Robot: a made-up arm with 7 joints. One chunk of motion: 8 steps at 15 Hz.
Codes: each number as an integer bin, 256 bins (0 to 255) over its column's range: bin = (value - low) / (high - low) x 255, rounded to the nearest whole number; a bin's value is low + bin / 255 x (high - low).
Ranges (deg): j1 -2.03..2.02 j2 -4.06..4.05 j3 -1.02..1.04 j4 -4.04..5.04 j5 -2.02..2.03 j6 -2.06..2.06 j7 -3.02..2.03
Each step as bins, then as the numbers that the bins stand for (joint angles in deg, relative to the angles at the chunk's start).
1 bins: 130 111 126 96 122 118 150
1 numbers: 0.03 -0.53 0.00 -0.62 -0.08 -0.15 -0.05
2 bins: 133 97 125 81 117 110 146
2 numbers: 0.08 -0.98 -0.01 -1.16 -0.16 -0.28 -0.13
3 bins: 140 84 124 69 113 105 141
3 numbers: 0.19 -1.39 -0.02 -1.58 -0.23 -0.36 -0.23
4 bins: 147 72 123 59 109 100 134
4 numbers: 0.30 -1.77 -0.03 -1.94 -0.29 -0.44 -0.37
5 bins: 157 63 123 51 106 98 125
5 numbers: 0.46 -2.06 -0.03 -2.22 -0.34 -0.48 -0.54
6 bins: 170 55 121 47 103 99 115
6 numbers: 0.67 -2.31 -0.04 -2.37 -0.38 -0.46 -0.74
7 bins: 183 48 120 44 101 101 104
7 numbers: 0.88 -2.53 -0.05 -2.47 -0.42 -0.43 -0.96
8 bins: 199 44 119 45 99 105 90
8 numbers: 1.13 -2.66 -0.06 -2.44 -0.45 -0.36 -1.24
